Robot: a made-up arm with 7 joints. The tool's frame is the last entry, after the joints.
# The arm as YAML. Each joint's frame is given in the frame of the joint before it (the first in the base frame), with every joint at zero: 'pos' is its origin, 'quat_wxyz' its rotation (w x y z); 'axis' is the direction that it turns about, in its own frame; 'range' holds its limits. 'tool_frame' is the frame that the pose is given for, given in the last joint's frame.
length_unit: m
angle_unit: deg
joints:
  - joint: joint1
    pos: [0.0, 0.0, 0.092]
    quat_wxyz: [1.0, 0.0, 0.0, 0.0]
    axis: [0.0, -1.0, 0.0]
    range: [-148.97, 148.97]
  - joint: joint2
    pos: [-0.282, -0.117, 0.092]
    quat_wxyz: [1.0, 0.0, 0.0, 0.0]
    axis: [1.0, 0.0, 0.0]
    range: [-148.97, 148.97]
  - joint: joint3
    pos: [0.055, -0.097, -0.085]
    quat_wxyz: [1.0, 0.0, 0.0, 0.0]
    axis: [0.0, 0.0, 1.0]
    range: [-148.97, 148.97]
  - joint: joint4
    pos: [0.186, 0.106, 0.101]
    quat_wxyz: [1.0, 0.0, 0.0, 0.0]
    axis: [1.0, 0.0, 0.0]
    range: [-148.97, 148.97]
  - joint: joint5
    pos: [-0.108, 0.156, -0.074]
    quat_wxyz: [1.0, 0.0, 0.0, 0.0]
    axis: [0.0, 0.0, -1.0]
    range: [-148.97, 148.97]
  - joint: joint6
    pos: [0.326, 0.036, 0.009]
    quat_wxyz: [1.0, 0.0, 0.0, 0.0]
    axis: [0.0, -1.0, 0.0]
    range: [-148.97, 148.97]
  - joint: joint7
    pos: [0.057, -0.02, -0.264]
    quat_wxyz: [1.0, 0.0, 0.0, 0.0]
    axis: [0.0, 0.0, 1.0]
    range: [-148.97, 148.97]
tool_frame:
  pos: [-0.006, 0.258, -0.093]
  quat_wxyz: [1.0, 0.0, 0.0, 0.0]
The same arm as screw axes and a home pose.
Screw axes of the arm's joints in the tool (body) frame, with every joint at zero. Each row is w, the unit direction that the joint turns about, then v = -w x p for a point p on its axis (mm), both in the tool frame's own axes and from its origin. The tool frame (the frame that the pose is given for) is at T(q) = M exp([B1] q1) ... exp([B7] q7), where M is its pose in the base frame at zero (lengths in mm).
B1: w 0 -1 0 v 314 0 228
B2: w 1 0 0 v 0 406 439
B3: w 0 0 1 v -536 455 0
B4: w 1 0 0 v 0 422 430
B5: w 0 0 -1 v 274 -377 0
B6: w 0 -1 0 v 357 0 51
B7: w 0 0 1 v -258 -6 0
M: xyz 228 322 -222 (mm) quaternion w x y z 1 0 0 0
Joint limits (rad, base to tool): -2.6..2.6 -2.6..2.6 -2.6..2.6 -2.6..2.6 -2.6..2.6 -2.6..2.6 -2.6..2.6

